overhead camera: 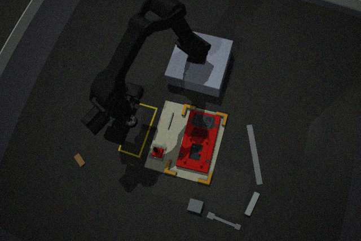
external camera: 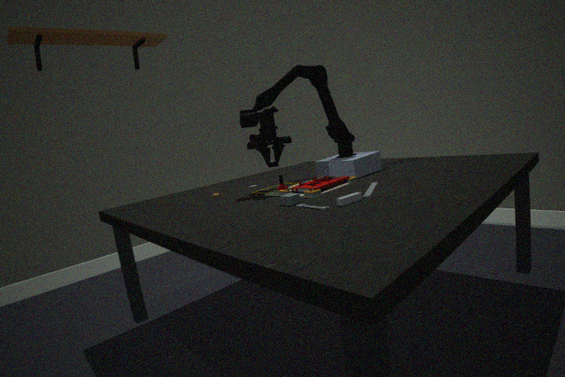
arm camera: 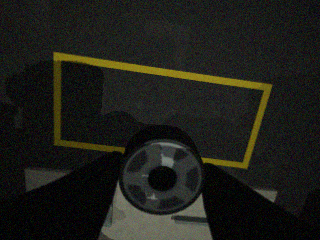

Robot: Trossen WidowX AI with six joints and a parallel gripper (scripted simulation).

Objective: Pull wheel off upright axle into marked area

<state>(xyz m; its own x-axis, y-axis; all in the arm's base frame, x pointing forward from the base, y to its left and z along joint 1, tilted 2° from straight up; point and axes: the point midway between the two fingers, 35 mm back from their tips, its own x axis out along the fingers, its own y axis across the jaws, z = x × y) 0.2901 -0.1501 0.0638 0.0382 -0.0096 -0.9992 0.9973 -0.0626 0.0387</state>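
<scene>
The wheel lies right at my gripper tip. Round my gripper tip: tan piece: 18 cm to the right, 17 cm ahead, 9 cm below.
</scene>
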